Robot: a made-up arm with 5 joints.
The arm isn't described. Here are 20 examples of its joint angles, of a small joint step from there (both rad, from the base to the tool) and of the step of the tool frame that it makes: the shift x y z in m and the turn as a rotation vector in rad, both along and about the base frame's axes.
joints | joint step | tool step
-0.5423 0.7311 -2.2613 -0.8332 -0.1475 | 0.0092 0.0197 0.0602 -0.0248 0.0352 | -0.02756 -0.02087 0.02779 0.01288 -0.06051 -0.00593
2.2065 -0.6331 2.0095 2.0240 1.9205 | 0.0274 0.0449 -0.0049 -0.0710 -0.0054 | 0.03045 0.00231 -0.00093 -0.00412 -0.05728 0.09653
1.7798 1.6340 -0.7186 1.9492 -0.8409 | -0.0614 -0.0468 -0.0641 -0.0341 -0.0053 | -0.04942 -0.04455 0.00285 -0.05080 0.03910 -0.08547
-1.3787 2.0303 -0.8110 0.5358 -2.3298 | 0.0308 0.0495 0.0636 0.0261 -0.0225 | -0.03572 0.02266 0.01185 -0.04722 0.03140 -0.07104
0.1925 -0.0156 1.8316 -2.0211 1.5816 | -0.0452 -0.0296 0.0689 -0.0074 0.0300 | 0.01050 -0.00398 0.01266 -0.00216 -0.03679 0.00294
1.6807 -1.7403 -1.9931 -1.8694 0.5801 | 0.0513 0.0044 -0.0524 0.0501 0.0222 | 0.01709 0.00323 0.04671 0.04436 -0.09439 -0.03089
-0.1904 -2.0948 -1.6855 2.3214 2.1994 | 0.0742 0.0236 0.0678 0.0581 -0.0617 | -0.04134 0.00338 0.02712 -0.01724 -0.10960 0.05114
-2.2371 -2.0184 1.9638 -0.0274 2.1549 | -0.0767 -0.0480 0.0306 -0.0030 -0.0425 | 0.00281 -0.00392 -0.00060 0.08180 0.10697 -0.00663
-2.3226 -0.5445 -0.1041 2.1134 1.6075 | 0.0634 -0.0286 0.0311 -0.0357 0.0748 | 0.00435 0.02173 0.02954 0.10900 -0.08561 -0.01791
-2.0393 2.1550 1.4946 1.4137 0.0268 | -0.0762 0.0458 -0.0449 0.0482 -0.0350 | 0.02223 0.00762 -0.00146 -0.03459 0.01659 -0.07807
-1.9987 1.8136 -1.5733 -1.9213 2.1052 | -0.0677 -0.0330 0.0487 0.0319 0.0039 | 0.05305 0.01237 -0.01018 -0.02116 0.11006 0.05073
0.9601 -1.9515 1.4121 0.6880 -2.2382 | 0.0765 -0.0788 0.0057 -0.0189 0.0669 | -0.00891 -0.00343 -0.00147 -0.03530 -0.10642 -0.12388
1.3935 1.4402 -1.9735 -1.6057 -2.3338 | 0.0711 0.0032 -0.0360 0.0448 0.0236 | 0.00016 -0.00309 0.01001 -0.03624 -0.03550 -0.03184
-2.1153 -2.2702 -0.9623 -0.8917 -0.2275 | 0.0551 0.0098 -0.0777 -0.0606 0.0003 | -0.03740 0.01675 -0.01539 -0.06893 -0.06577 0.06576
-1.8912 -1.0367 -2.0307 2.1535 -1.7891 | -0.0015 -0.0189 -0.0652 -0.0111 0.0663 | -0.01920 -0.00475 -0.02323 -0.04280 0.00175 -0.02297
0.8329 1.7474 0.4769 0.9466 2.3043 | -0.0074 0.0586 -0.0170 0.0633 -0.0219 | 0.02028 -0.00379 -0.01852 0.08170 -0.00569 0.09235
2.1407 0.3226 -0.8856 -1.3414 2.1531 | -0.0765 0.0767 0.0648 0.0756 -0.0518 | -0.04136 0.00620 0.01427 -0.03981 0.01139 0.16685
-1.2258 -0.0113 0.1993 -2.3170 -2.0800 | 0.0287 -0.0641 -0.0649 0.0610 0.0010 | 0.00829 0.00057 0.02514 0.00484 0.03586 0.00587
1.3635 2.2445 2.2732 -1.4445 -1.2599 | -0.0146 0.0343 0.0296 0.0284 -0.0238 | 0.01701 -0.01673 0.00034 0.02802 0.03102 -0.00829
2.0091 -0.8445 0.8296 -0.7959 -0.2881 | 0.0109 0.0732 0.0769 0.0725 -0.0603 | -0.00508 0.01972 0.00873 -0.16794 -0.03480 0.01786
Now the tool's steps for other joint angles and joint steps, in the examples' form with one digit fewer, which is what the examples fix.
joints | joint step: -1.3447 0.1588 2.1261 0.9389 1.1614 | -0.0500 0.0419 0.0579 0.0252 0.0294
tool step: 0.0035 0.0034 -0.0142 0.0020 0.0084 -0.0078
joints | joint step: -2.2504 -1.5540 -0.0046 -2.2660 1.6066 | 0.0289 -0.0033 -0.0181 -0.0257 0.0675
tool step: 0.0097 0.0102 0.0041 0.0380 -0.0802 0.0079
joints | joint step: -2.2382 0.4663 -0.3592 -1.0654 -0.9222 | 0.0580 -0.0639 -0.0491 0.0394 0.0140
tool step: 0.0023 0.0064 0.0145 0.0190 0.0038 0.0256
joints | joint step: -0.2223 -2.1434 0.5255 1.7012 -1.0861 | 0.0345 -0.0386 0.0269 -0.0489 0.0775
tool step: -0.0131 0.0047 -0.0227 -0.1163 0.0192 0.0305
